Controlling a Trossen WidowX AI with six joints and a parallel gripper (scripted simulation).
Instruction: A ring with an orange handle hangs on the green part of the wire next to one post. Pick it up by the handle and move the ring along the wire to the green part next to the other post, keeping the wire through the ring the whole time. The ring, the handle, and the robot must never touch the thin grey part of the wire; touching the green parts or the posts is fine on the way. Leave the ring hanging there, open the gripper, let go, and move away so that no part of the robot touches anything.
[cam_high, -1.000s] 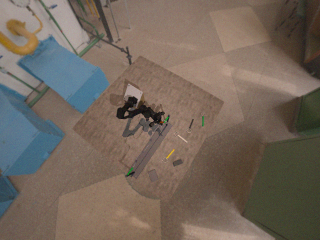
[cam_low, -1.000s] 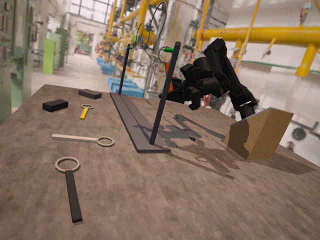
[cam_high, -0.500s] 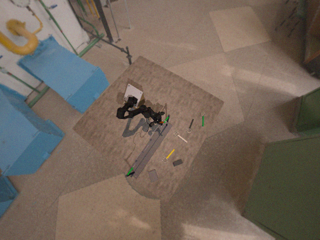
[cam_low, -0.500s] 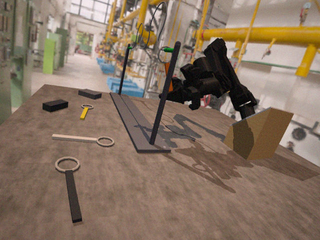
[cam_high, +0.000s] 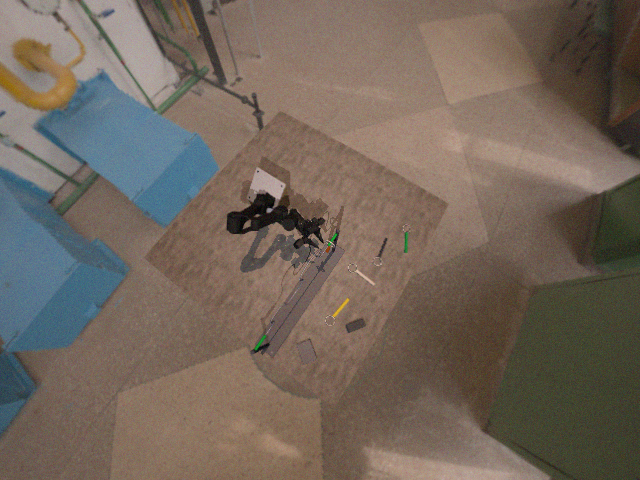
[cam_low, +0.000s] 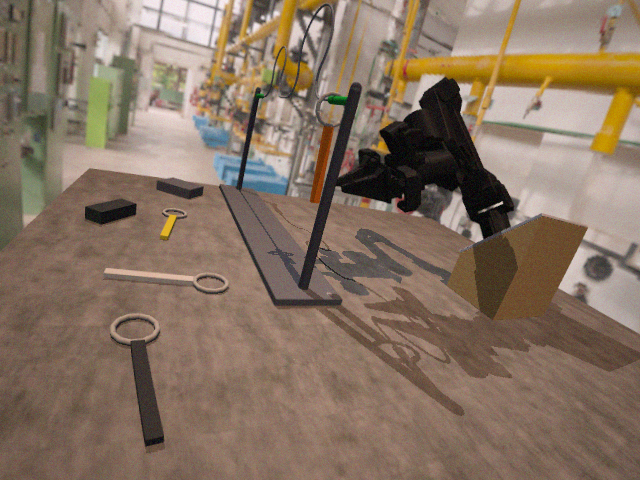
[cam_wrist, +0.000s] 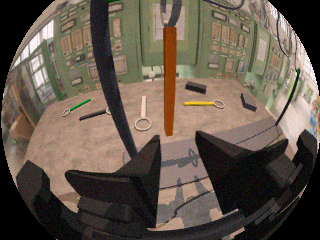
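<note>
My gripper tip is now 70 mm below the orange-handled ring and 40 mm short of it. Round my gripper tip: yellow-handled ring 240 mm ahead, 210 mm to the right, 160 mm below; dark-handled ring 270 mm ahead, 190 mm to the left, 160 mm below; cream-handled ring 220 mm ahead, 160 mm below, 40 mm to the left.
</note>
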